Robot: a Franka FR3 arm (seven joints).
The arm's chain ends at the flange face. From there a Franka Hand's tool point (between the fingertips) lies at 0.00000 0.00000 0.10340 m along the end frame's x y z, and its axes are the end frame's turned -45 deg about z.
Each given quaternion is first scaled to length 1.
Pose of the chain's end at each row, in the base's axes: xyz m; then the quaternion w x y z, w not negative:
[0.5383, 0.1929, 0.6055, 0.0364, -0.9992, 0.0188, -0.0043]
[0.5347, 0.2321, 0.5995, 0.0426, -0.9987, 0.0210, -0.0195]
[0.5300, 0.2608, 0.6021, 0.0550, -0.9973, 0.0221, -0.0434]
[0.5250, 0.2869, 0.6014, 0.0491, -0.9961, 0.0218, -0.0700]
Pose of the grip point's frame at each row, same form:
[0.5393, 0.2004, 0.5024, 0.0320, -0.9303, -0.3650, -0.0179]
[0.5389, 0.2408, 0.4966, 0.0319, -0.9307, -0.3628, -0.0343]
[0.5392, 0.2719, 0.4997, 0.0342, -0.9298, -0.3612, -0.0611]
[0.5396, 0.2967, 0.4995, 0.0186, -0.9286, -0.3611, -0.0835]

